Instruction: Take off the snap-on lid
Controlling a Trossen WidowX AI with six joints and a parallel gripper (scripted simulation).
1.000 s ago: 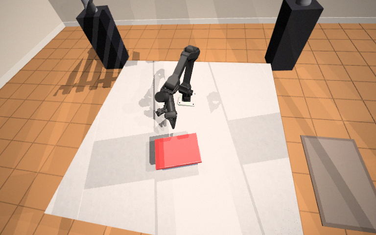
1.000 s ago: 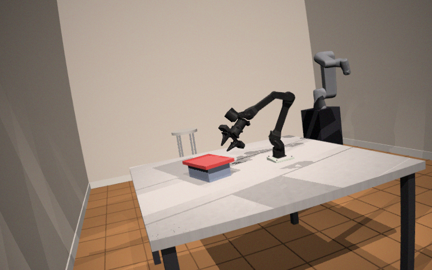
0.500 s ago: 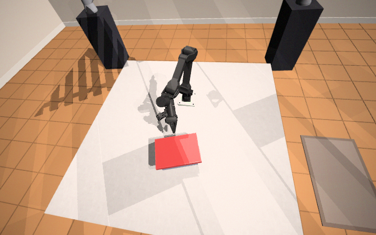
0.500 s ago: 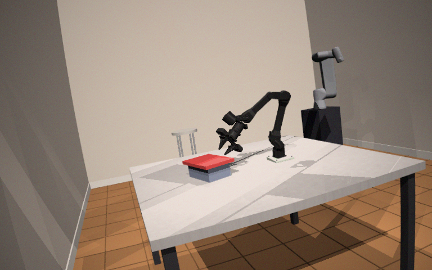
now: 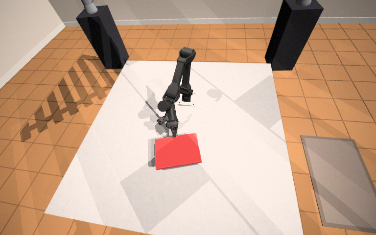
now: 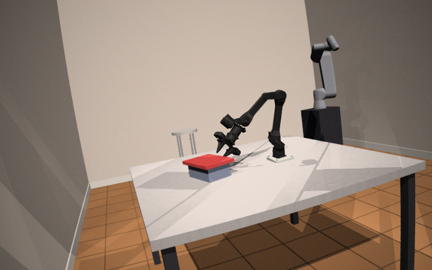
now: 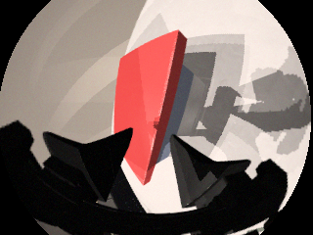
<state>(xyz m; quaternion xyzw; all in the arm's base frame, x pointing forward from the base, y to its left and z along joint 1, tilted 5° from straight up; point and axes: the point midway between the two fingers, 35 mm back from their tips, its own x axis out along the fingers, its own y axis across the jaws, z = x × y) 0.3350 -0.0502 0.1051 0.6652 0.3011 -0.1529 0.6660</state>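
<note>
My gripper tip is 80 mm short of the red lid, 20 mm to the right of it and 10 mm above it. Round my gripper tip: blue-grey storage box (80 mm ahead, 50 mm below, 20 mm to the left).
</note>
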